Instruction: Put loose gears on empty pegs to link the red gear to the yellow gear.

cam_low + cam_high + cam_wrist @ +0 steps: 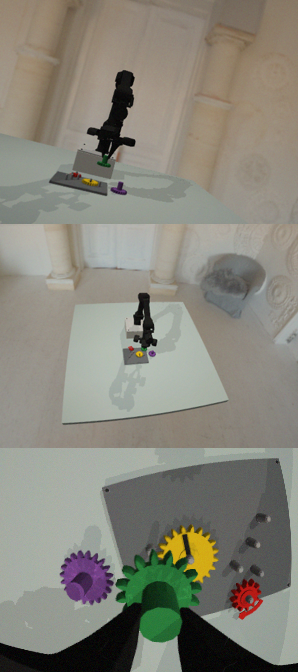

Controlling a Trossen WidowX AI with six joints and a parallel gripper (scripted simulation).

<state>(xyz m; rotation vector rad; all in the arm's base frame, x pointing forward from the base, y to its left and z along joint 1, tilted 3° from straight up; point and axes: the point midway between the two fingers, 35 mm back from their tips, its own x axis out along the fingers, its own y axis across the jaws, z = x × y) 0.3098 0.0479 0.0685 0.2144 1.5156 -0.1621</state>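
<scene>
Right now the red gear is 6 cm behind my gripper tip, 10 cm to the right of it and 10 cm below it. The rest, counted from my gripper tip: green gear: 1 cm below; then yellow gear: 3 cm to the right, 10 cm below; then purple gear: 2 cm behind, 8 cm to the left, 10 cm below.
</scene>
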